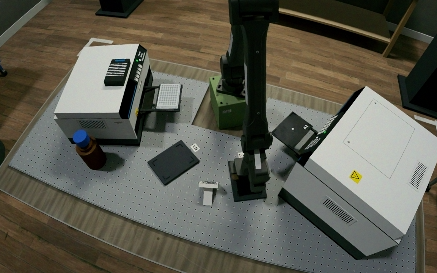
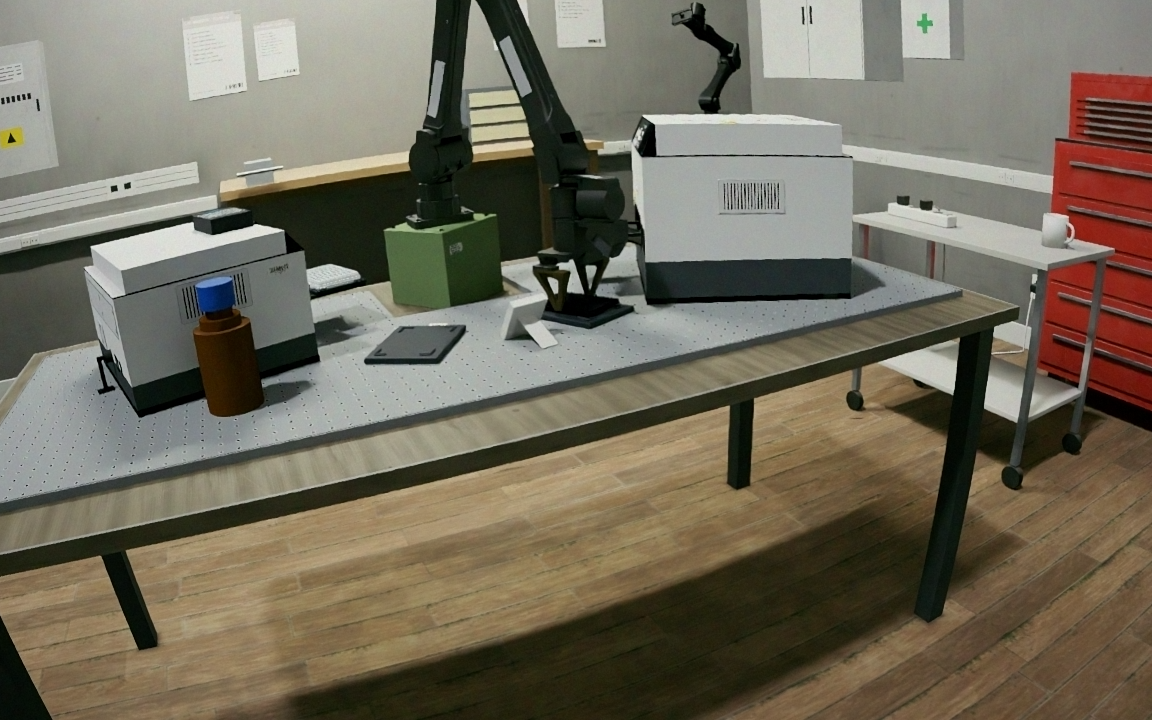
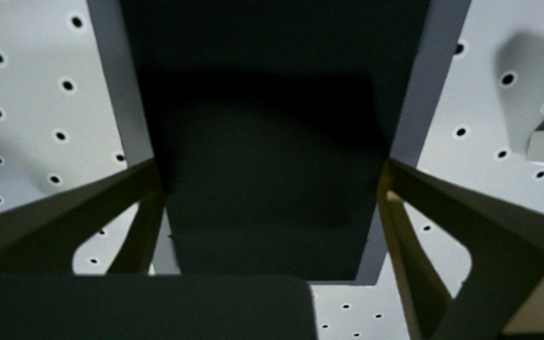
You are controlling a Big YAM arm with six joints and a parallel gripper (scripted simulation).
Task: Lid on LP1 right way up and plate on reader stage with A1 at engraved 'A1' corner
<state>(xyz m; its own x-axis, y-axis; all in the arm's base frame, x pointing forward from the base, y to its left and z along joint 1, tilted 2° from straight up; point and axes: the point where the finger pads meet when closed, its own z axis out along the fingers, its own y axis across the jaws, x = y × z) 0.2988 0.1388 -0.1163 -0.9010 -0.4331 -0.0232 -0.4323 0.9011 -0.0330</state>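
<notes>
Now: hand 20 mm above the LP1 pad. Round my hand: well plate (220 mm behind, 390 mm to the right, 70 mm above); then dark lid (10 mm below); then N1 nest (20 mm ahead, 280 mm to the right, 20 mm below).
</notes>
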